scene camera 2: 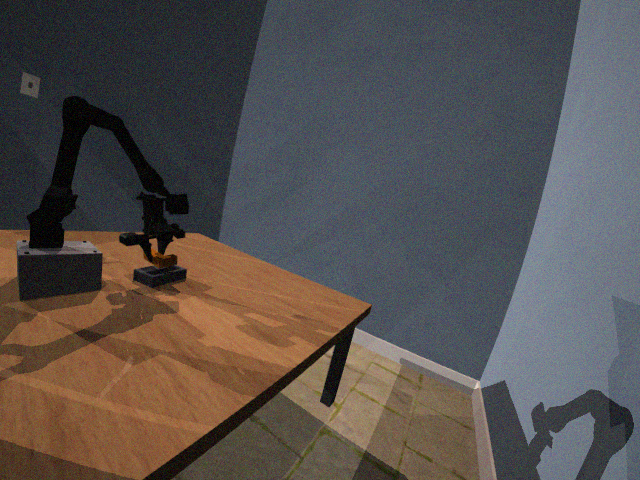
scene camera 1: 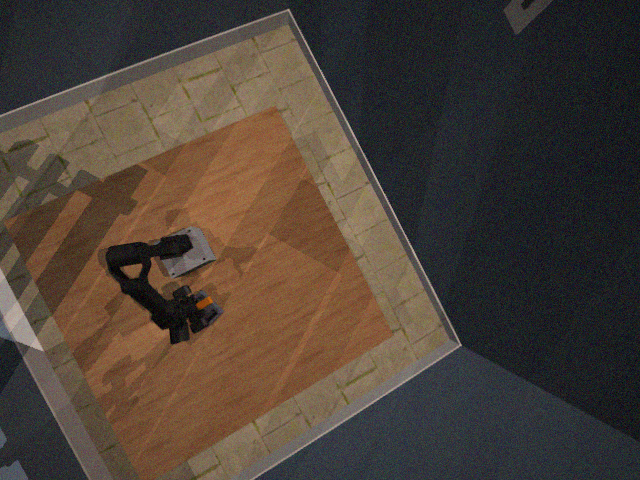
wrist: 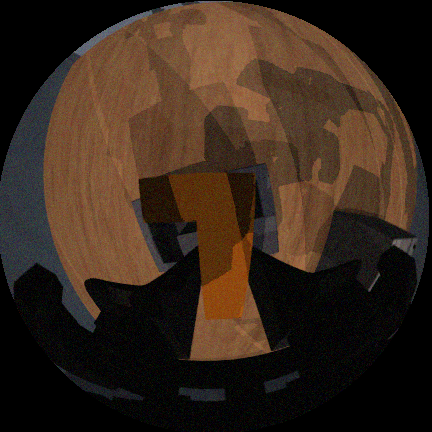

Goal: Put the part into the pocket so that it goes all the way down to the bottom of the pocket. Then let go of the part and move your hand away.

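Places are measured from the arm's base along level axes (x back, y up, z left), in metres.
Pixels of known places: gripper, fingertip midpoint: point(scene camera 2: 155, 260) point(scene camera 1: 199, 306) point(wrist: 221, 249); arm's base, link origin: point(scene camera 2: 45, 245) point(scene camera 1: 182, 244).
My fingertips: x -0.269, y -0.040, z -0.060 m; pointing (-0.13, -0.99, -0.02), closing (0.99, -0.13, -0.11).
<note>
Ahead of a thing's pixels: the offset from my fingertips to its top centre. Level surfaces: height alone.
The orange L-shaped part {dy +0.029, dx -0.014, dz +0.002 m} point(scene camera 1: 204, 302) point(scene camera 2: 166, 259) point(wrist: 215, 200) is held between the fingers of my gripper point(scene camera 2: 156, 256) point(wrist: 221, 249), which is shut on its long arm. The dark blue-grey block with the pocket {dy -0.029, dx -0.020, dz -0.005 m} point(scene camera 1: 212, 314) point(scene camera 2: 159, 277) point(wrist: 270, 220) stands on the table below the part. In scene camera 2 the part is at or slightly above the block's top, not sunk into it. In the wrist view the part covers much of the pocket; dark openings show at its left and right. Whether the part touches the rim is hidden.
The arm's grey base box point(scene camera 1: 203, 253) point(scene camera 2: 59, 272) point(wrist: 350, 242) stands on the wooden table {dy -0.065 m} point(scene camera 1: 289, 289) point(scene camera 2: 232, 289) point(wrist: 100, 165) near the block, to its left in scene camera 2. Shadows of the arm cross the table top. The table's edge lies right of the block in scene camera 2.
</note>
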